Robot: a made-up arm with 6 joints.
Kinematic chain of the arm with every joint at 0, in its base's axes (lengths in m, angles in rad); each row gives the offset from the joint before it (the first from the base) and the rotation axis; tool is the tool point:
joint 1: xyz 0 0 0.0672 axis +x
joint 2: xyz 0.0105 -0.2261 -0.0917 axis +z
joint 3: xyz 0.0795 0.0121 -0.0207 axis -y
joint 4: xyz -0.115 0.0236 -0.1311 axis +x
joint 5: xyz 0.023 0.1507 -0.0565 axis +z
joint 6: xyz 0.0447 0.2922 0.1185 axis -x
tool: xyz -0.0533 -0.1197 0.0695
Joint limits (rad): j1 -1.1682..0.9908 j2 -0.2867..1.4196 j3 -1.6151..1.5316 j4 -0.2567..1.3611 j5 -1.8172..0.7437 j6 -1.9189..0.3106
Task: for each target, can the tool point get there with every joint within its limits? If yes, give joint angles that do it. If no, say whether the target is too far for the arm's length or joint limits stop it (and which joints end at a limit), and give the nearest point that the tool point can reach.
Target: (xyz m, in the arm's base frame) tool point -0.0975 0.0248 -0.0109
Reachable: yes | joints 0.2045 0.7414 1.2708 0.3480 -0.9621 -0.5342
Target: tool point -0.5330 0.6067 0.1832
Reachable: no: joint limits stop it (at a limit: joint 1, joint 2, joint 3, joint 4, joint 6) | nearest point -0.3298 0.3803 0.0637 | short by 0.327 m
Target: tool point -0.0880 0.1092 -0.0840
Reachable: yes | joints 0.2535 0.8406 0.4490 0.0329 -1.0566 -0.7144
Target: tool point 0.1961 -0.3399 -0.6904
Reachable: no: joint limits stop it (at a limit: joint 4, joint 5, joint 6) | nearest point 0.1677 -0.2145 -0.4109 | short by 0.308 m
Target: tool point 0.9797 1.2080 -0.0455
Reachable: no: too far | nearest point 0.3869 0.3972 -0.0947 | short by 1.006 m
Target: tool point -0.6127 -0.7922 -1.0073
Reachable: no: too far | nearest point -0.3642 -0.3247 -0.3732 | short by 0.826 m
